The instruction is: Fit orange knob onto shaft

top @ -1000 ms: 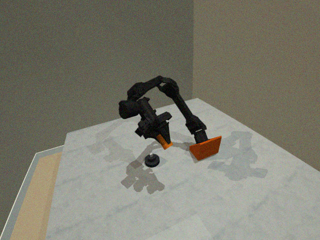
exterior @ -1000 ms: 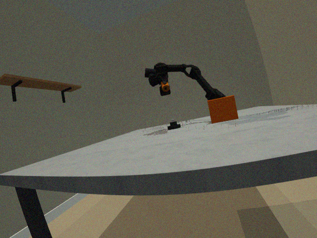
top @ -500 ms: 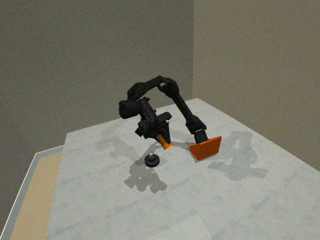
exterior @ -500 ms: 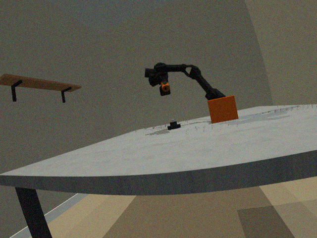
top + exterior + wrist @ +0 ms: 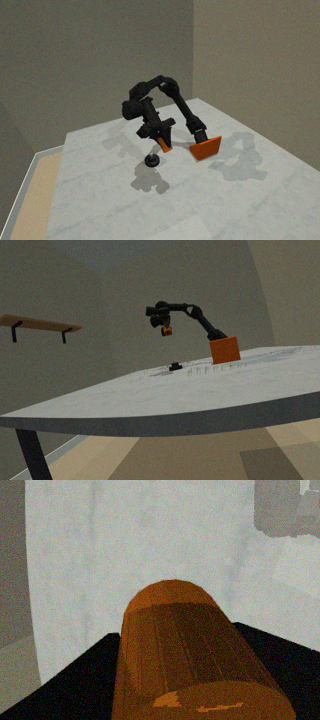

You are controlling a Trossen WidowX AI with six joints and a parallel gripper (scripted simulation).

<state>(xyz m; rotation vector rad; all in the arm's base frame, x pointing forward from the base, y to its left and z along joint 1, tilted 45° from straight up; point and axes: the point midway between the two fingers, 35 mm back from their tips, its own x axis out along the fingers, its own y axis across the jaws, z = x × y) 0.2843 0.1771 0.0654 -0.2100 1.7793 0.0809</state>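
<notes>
Now: the orange knob 30 mm above my gripper tip, 20 mm to the right of it and 10 mm ahead of it. Also, from my gripper tip: round dark pedestal: 190 mm below, 160 mm to the right, 30 mm ahead.
</notes>
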